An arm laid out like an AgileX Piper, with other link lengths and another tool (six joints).
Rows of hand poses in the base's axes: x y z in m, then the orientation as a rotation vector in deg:
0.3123, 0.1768, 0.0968, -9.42, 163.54, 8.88
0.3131, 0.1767, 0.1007, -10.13, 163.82, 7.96
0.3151, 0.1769, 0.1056, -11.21, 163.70, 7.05
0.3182, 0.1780, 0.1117, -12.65, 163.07, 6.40
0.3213, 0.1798, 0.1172, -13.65, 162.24, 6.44
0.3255, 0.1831, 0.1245, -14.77, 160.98, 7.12
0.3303, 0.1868, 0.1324, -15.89, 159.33, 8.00
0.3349, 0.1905, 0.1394, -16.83, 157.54, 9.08
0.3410, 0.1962, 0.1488, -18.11, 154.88, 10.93
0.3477, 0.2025, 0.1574, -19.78, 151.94, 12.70
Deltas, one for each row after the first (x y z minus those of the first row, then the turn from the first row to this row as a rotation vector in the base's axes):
0.0008, -0.0001, 0.0039, -0.72, 0.21, 0.40
0.0028, 0.0001, 0.0088, -1.44, 0.04, 1.05
0.0059, 0.0012, 0.0149, -1.97, -0.59, 1.97
0.0090, 0.0030, 0.0204, -1.98, -1.38, 2.67
0.0132, 0.0063, 0.0277, -1.52, -2.53, 3.52
0.0180, 0.0100, 0.0356, -0.89, -4.05, 4.40
0.0226, 0.0137, 0.0426, -0.08, -5.68, 5.20
0.0287, 0.0194, 0.0520, 1.32, -8.06, 6.34
0.0354, 0.0257, 0.0606, 2.68, -10.66, 7.80

